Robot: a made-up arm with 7 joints. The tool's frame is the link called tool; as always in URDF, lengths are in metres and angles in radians. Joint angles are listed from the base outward. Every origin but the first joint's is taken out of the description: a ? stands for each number. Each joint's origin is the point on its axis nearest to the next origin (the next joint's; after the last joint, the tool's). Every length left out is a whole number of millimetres.
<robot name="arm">
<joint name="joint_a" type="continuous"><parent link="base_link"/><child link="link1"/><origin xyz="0.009 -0.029 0.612" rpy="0 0 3.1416"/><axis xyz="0 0 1"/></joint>
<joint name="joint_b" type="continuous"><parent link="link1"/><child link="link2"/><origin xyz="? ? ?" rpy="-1.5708 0 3.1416"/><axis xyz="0 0 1"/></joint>
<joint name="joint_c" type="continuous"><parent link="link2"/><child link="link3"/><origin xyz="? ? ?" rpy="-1.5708 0 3.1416"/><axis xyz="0 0 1"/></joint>
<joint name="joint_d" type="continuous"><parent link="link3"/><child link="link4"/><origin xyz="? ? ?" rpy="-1.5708 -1.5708 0"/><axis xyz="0 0 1"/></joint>
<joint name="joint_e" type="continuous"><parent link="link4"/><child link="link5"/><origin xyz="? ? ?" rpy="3.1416 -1.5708 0"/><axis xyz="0 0 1"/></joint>
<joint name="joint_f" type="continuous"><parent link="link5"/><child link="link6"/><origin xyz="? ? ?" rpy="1.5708 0 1.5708"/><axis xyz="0 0 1"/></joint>
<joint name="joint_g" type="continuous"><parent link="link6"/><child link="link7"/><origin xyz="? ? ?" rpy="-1.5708 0 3.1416"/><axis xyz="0 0 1"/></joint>
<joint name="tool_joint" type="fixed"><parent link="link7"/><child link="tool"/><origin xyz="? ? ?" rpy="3.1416 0 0"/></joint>
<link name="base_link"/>
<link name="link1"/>
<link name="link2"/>
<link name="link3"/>
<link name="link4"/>
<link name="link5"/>
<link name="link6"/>
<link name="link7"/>
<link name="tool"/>
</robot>
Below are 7 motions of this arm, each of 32 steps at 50 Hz.
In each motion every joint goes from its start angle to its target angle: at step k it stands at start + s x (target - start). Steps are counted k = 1, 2, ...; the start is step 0. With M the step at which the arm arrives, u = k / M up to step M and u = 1 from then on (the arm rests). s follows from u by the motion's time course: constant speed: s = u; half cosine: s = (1 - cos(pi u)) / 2; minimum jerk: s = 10 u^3 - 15 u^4 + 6 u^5.
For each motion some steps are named. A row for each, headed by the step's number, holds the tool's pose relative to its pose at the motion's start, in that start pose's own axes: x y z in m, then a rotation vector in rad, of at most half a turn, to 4 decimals.
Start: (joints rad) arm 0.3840 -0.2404 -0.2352 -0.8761 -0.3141 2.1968 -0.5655
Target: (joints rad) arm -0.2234 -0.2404 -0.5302 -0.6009 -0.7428 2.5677 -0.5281
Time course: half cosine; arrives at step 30
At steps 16, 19, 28, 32:
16: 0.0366 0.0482 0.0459 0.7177 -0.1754 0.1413
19: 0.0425 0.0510 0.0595 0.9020 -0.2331 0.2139
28: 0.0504 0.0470 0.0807 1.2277 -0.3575 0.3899
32: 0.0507 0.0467 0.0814 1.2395 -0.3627 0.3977

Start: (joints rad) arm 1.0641 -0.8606 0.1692 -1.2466 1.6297 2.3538 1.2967
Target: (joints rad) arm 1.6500 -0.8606 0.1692 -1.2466 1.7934 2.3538 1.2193
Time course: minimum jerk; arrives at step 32
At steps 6, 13, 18, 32:
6: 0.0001 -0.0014 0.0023 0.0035 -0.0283 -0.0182
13: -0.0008 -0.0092 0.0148 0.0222 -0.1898 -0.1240
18: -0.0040 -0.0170 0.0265 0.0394 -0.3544 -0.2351
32: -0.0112 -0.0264 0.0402 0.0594 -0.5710 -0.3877

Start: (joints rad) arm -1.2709 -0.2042 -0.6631 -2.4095 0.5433 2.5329 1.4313
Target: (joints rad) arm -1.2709 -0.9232 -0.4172 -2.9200 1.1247 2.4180 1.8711
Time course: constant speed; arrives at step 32
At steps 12, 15, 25, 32:
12: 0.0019 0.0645 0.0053 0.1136 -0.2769 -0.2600
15: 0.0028 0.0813 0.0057 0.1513 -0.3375 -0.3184
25: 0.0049 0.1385 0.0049 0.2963 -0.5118 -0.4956
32: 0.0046 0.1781 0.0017 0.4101 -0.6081 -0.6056

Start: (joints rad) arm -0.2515 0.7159 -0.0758 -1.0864 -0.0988 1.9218 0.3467
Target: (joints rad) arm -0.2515 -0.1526 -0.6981 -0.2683 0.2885 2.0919 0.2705
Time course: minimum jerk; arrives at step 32
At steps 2, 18, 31, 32:
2: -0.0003 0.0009 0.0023 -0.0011 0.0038 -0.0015
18: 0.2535 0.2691 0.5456 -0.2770 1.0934 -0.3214
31: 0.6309 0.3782 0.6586 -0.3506 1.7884 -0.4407
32: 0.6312 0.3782 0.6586 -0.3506 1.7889 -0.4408

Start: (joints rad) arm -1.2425 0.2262 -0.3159 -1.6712 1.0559 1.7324 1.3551
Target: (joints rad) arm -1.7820 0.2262 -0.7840 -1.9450 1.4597 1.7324 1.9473
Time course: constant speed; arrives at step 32
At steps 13, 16, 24, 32:
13: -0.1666 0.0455 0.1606 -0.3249 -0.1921 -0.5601
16: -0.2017 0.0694 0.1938 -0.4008 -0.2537 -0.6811
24: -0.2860 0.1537 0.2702 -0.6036 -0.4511 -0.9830
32: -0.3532 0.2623 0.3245 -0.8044 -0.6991 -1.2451

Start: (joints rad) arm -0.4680 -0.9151 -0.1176 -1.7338 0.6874 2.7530 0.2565
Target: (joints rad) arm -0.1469 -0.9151 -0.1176 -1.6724 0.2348 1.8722 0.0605
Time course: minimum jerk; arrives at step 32
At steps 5, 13, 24, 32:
5: 0.0001 -0.0017 -0.0040 0.0048 -0.0296 0.0146
13: 0.0085 -0.0176 -0.0432 0.0526 -0.3209 0.1646
24: 0.0539 -0.0340 -0.1020 0.1506 -0.8463 0.4546
32: 0.0648 -0.0342 -0.1095 0.1707 -0.9381 0.5060

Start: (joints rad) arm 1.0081 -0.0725 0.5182 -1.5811 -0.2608 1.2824 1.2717
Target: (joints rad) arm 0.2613 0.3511 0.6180 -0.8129 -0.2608 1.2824 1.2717
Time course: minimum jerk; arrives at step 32
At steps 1, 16, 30, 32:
1: -0.0001 0.0000 0.0000 -0.0001 -0.0001 -0.0002
16: -0.2229 0.0638 0.0182 -0.1565 -0.1240 -0.3502
30: -0.4093 0.2426 -0.0112 -0.3219 -0.1880 -0.7606
32: -0.4100 0.2437 -0.0115 -0.3226 -0.1882 -0.7625

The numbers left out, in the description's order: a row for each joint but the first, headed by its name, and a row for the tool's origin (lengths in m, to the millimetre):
joint_b: 0.011 -0.025 0
joint_c: -0.023 -0.27 0
joint_d: -0.077 -0.012 0
joint_e: 0.346 0.078 0
joint_f: -0.033 0.015 0
joint_g: 0.122 0.01 0
tool: -0.025 0 0

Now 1 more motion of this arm.
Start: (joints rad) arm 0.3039 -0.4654 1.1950 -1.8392 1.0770 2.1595 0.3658
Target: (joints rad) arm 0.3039 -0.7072 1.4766 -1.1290 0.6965 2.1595 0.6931
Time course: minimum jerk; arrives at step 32
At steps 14, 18, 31, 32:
14: 0.1287 -0.1265 0.0173 -0.0019 0.0882 0.2665
18: 0.2244 -0.1792 0.0273 -0.0211 0.1424 0.4186
31: 0.3968 -0.2218 0.0453 -0.0884 0.2252 0.6519
32: 0.3969 -0.2218 0.0453 -0.0885 0.2252 0.6521

